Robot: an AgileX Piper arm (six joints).
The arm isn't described. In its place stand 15 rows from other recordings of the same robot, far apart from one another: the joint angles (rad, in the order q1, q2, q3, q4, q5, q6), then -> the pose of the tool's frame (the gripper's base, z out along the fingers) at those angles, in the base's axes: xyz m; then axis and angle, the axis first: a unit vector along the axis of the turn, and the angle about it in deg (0 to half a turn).
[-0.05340 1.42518 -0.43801 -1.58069 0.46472 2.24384] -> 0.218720 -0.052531 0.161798 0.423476 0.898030 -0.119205 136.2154
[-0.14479 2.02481 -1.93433 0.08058 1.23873 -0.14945] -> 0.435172 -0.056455 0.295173 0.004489 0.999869 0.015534 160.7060
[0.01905 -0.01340 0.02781 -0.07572 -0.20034 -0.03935] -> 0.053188 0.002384 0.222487 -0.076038 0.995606 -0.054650 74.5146
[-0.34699 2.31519 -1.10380 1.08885 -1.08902 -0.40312] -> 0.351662 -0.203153 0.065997 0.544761 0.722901 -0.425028 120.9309
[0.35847 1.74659 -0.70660 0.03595 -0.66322 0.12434] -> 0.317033 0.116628 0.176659 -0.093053 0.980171 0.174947 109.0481
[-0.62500 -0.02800 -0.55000 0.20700 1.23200 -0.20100] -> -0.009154 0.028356 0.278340 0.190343 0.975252 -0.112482 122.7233
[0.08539 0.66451 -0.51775 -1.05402 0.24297 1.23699] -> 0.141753 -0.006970 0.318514 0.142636 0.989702 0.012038 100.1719
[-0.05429 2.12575 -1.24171 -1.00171 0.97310 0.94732] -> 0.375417 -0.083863 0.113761 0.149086 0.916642 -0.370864 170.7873
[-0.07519 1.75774 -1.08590 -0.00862 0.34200 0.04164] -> 0.365260 -0.027780 0.200486 0.054808 0.998462 -0.008397 143.1035
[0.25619 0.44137 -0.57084 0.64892 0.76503 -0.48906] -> 0.064083 0.056158 0.319002 -0.247320 0.925480 0.286914 120.5266
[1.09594 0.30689 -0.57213 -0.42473 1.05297 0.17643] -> 0.046055 0.018322 0.300247 -0.459561 0.884045 0.085250 125.7093
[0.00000 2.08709 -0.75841 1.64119 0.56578 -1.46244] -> 0.302979 0.048662 0.047781 0.039256 0.955387 0.292737 162.5668
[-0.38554 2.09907 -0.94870 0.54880 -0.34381 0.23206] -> 0.347307 -0.158224 0.076847 0.570899 0.820970 -0.009125 133.0866
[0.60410 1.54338 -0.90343 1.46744 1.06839 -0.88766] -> 0.192615 0.229326 0.263405 -0.256743 0.775656 0.576577 172.7468
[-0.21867 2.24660 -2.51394 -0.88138 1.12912 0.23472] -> 0.463533 -0.168035 0.391273 0.181008 0.873123 -0.452650 138.5300
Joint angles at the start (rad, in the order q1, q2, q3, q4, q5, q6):
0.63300, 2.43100, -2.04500, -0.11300, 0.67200, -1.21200
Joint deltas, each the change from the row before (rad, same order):
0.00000, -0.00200, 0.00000, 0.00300, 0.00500, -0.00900
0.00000, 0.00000, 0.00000, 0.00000, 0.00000, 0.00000
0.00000, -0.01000, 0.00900, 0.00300, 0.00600, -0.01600
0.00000, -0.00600, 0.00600, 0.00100, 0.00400, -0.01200
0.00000, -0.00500, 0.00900, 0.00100, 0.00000, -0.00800
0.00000, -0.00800, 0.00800, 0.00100, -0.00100, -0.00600
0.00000, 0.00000, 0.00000, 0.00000, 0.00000, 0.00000
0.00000, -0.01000, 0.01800, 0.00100, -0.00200, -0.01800
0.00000, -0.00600, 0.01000, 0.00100, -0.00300, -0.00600
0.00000, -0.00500, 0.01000, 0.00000, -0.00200, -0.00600
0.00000, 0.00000, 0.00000, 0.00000, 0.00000, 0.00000
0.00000, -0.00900, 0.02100, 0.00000, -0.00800, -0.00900
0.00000, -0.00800, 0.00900, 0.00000, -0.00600, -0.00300
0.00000, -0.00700, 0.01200, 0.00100, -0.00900, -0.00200
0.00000, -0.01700, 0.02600, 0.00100, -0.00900, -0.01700
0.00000, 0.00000, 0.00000, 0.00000, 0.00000, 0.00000
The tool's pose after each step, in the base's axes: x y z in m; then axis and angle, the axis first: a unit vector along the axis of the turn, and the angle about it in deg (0 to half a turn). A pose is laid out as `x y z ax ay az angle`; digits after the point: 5 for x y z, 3 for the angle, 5 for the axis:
0.43618 0.31227 0.15117 -0.81145 0.56896 -0.13353 148.927
0.43618 0.31227 0.15117 -0.81145 0.56896 -0.13353 148.927
0.43458 0.31125 0.15353 -0.81535 0.56330 -0.13379 149.278
0.43355 0.31053 0.15475 -0.81842 0.55868 -0.13439 149.574
0.43246 0.30980 0.15473 -0.82053 0.55559 -0.13432 149.833
0.43144 0.30913 0.15666 -0.82199 0.55330 -0.13487 149.809
0.43144 0.30913 0.15666 -0.82199 0.55330 -0.13487 149.809
0.42936 0.30770 0.15672 -0.82679 0.54590 -0.13566 150.250
0.42828 0.30700 0.15707 -0.82834 0.54353 -0.13577 150.330
0.42719 0.30622 0.15685 -0.83002 0.54092 -0.13592 150.534
0.42719 0.30622 0.15685 -0.83002 0.54092 -0.13592 150.534
0.42512 0.30477 0.15578 -0.83265 0.53682 -0.13608 150.808
0.42425 0.30419 0.15761 -0.83341 0.53533 -0.13727 150.559
0.42321 0.30358 0.15818 -0.83391 0.53446 -0.13766 150.336
0.42029 0.30158 0.15980 -0.83828 0.52717 -0.13922 150.443
0.42029 0.30158 0.15980 -0.83828 0.52717 -0.13922 150.443

